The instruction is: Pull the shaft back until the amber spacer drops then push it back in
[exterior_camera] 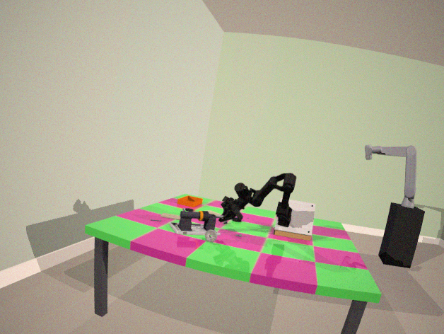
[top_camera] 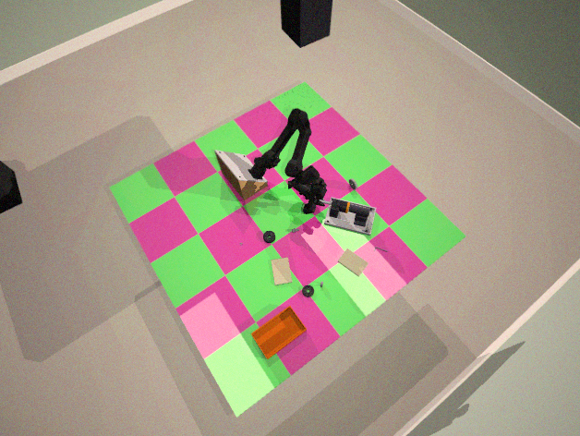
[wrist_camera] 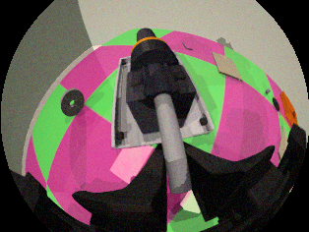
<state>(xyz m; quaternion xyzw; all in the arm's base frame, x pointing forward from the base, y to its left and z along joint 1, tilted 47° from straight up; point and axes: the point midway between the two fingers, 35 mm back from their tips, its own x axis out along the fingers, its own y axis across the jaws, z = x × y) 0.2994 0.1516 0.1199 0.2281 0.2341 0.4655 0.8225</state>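
Right now the grey shaft is 5 cm ahead of my gripper tip, 4 cm to the left of it and 2 cm above it. From my gripper tip the other things lie so: grey gear 3 cm behind, 20 cm to the left, 3 cm below; then amber spacer 8 cm ahead, 7 cm to the left, 2 cm above; then orange tray 39 cm ahead, 49 cm to the right, 5 cm below.
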